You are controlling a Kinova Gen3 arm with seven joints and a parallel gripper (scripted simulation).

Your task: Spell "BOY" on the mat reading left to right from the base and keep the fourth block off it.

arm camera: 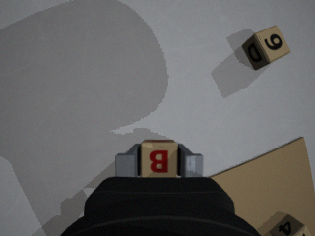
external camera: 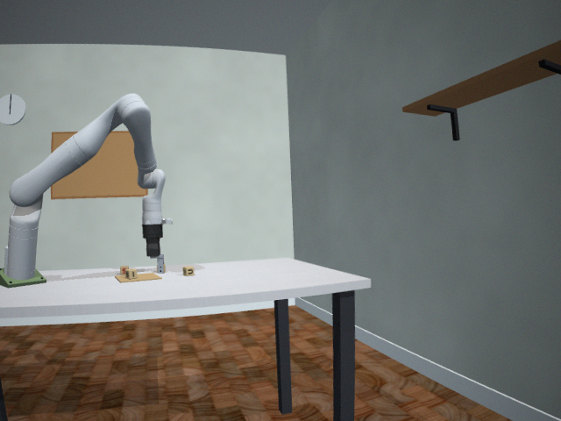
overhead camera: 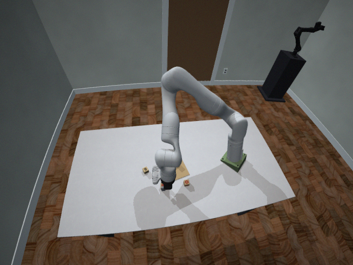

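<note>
Right now my hand is right at the B block. From my hand the other things lie so: Y block (80 mm behind, 140 mm to the right); tan mat (70 mm behind, 120 mm to the right, 20 mm below); O block (140 mm behind, 20 mm to the right).
</note>
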